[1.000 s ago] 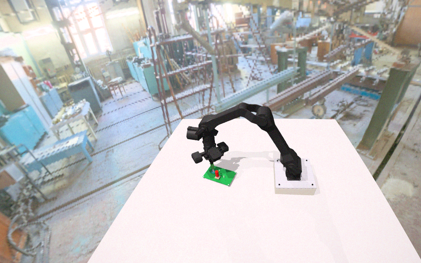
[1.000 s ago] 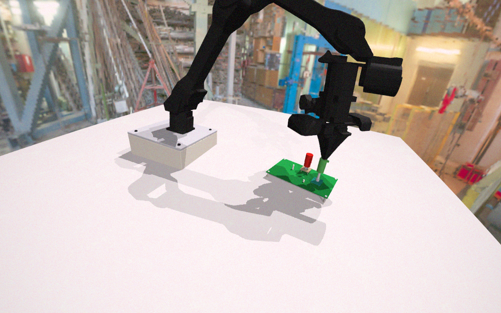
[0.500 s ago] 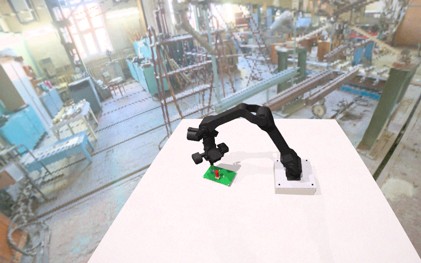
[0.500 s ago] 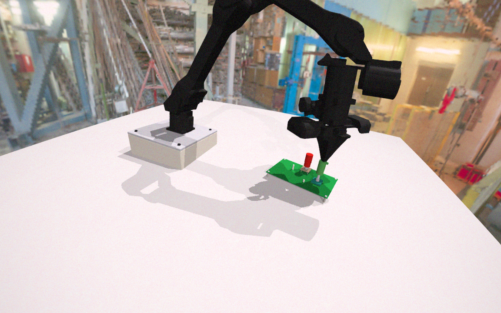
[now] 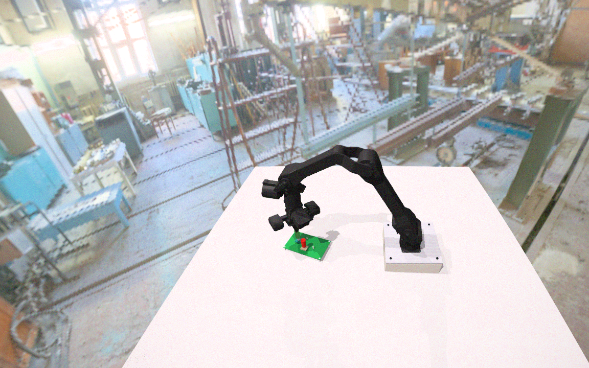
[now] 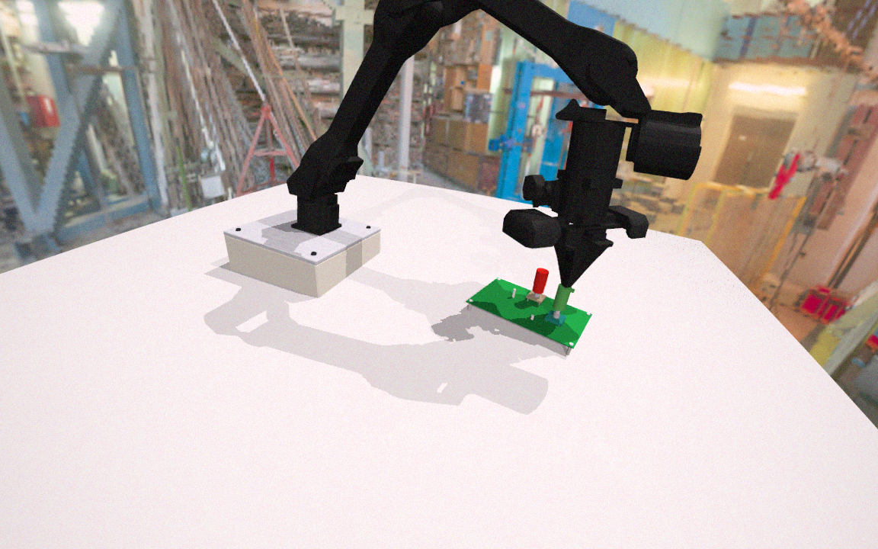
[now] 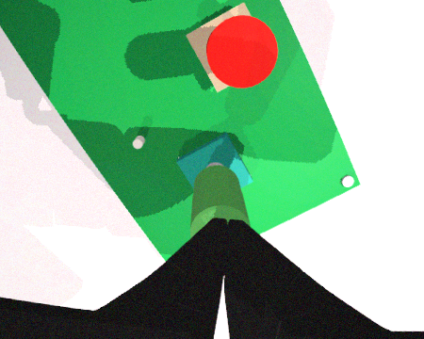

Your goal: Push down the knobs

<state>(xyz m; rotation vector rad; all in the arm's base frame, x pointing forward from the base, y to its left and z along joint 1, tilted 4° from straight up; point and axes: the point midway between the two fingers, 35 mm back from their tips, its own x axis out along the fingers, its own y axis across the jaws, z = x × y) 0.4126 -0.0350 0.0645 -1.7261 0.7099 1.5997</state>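
The red knob lies 30 mm behind my gripper tip, 40 mm to the left of it and 20 mm below it. Also, from my gripper tip: green knob: 20 mm below.
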